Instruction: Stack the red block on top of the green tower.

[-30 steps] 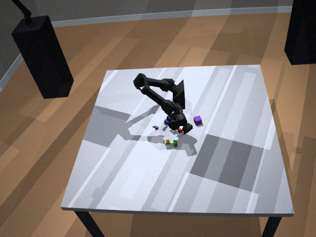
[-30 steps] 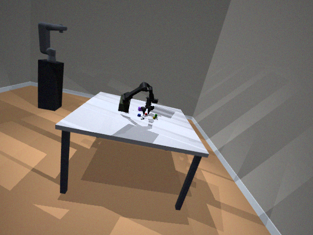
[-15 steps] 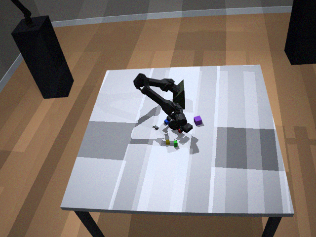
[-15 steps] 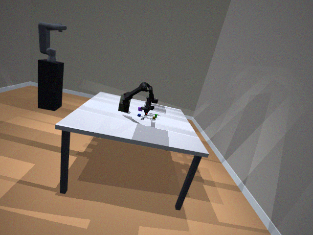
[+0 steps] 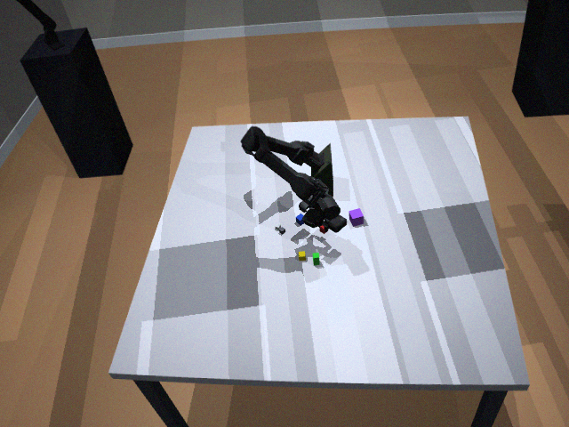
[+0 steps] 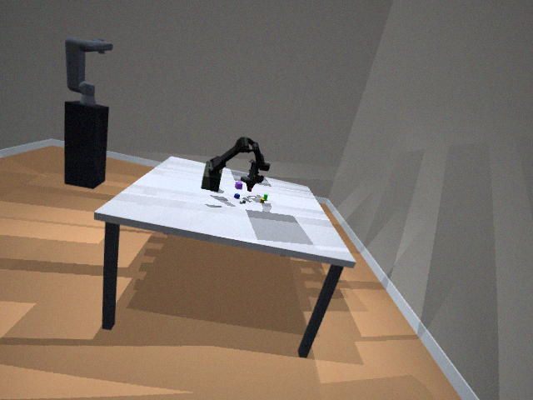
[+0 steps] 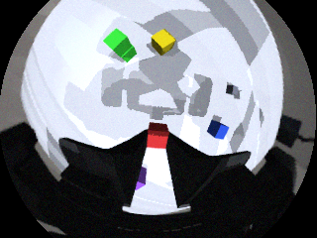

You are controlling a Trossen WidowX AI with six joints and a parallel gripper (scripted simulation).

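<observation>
Right now the yellow block is 90 mm ahead of my gripper tip, 80 mm to the right of it and 30 mm below it. Round my gripper tip: blue block (90 mm behind, 90 mm to the right, 30 mm below); then red block (right at my gripper tip); then purple block (70 mm behind, 120 mm to the left, 20 mm below).
</observation>
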